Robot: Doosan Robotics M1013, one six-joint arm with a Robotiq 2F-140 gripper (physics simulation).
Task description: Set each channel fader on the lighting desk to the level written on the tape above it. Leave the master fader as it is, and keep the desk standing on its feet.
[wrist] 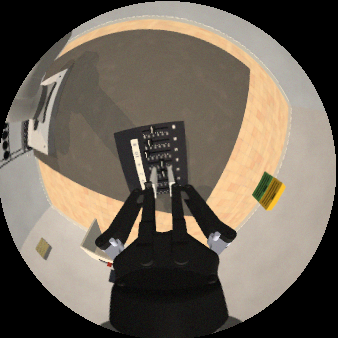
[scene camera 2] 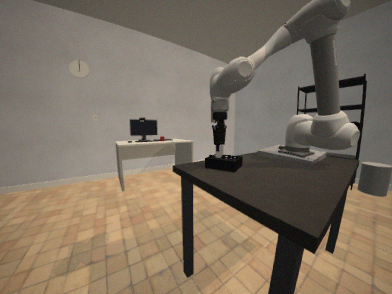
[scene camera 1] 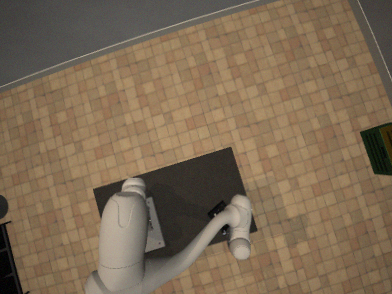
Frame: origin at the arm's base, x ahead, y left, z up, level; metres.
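Seen in the pictures: gripper, fingertip midpoint: (wrist: 161, 172) (scene camera 2: 219, 156); arm's base, origin of the base link: (scene camera 2: 295, 153).
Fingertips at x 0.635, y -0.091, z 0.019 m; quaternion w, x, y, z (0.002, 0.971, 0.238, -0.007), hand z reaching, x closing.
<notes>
Offsets run from my fingertips to a thing's top centre. "*": to the spot under its first point. Level surfaces: height alone.
The black lighting desk @(dx -0.026, dy +0.011, dz +0.011 m) (scene camera 1: 217, 208) (scene camera 2: 222, 164) (wrist: 123, 145) stands flat on the table. Its white tape @(* dx -0.071, dy +0.023, dz -0.002 m) (wrist: 134, 150) shows in the wrist view, with blurred numbers. The master fader @(dx -0.052, dy +0.076, dz +0.011 m) (wrist: 152, 130) and the caps of channel 6 @(dx -0.048, dy +0.051, dz +0.011 m) (wrist: 149, 143) and channel 5 @(dx -0.045, dy +0.028, dz +0.011 m) (wrist: 146, 155) sit toward the tape. The caps of channel 4 @(dx -0.010, dy +0.023, dz +0.011 m) (wrist: 161, 164) and channel 3 @(dx +0.001, dy +0.004, dz +0.011 m) (wrist: 163, 174) sit near mid-slot. My gripper (scene camera 2: 219, 151) (wrist: 161, 172) points down over the desk. Its fingers are narrowly open, with a gap around the channel 3 cap; contact is unclear. The fingers hide the lowest channels.
The dark table @(dz -0.057 m) (scene camera 1: 195, 170) (scene camera 2: 280, 185) (wrist: 200, 75) carries the desk near one edge and the arm's pale base plate (scene camera 1: 156, 230) (scene camera 2: 317, 156) (wrist: 45, 135). A white side table (scene camera 2: 150, 145) with a monitor (scene camera 2: 143, 127), a black shelf rack (scene camera 2: 364, 100) and a grey bin (scene camera 2: 375, 180) stand beyond.
</notes>
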